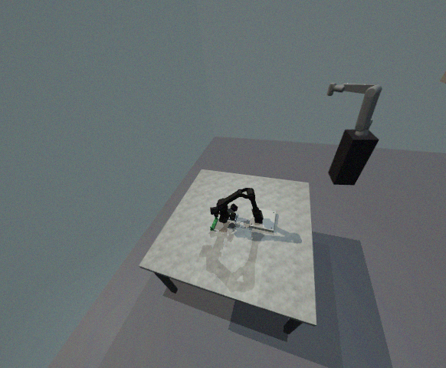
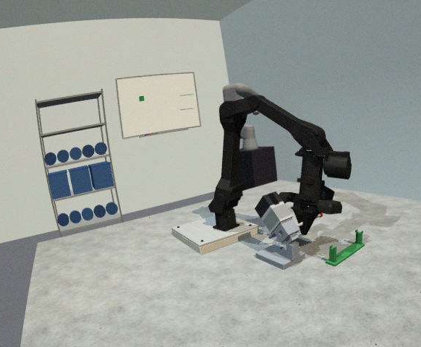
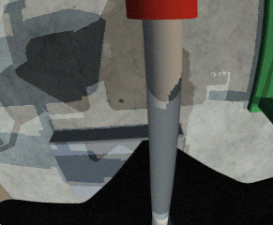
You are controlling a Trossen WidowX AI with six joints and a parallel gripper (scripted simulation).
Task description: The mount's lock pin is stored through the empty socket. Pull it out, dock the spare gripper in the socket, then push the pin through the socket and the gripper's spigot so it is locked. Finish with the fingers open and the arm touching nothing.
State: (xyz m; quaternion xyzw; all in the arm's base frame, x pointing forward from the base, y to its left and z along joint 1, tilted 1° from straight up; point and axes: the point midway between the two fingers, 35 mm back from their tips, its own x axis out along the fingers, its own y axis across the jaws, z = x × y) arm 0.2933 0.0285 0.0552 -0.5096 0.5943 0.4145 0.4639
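My gripper tip is now 60 mm to the left of the grey socket and 20 mm past it. The rest, counted from my gripper tip: green cradle (110 mm ahead, 40 mm to the left, 30 mm below); spare gripper (60 mm to the right, 60 mm above, 40 mm behind).
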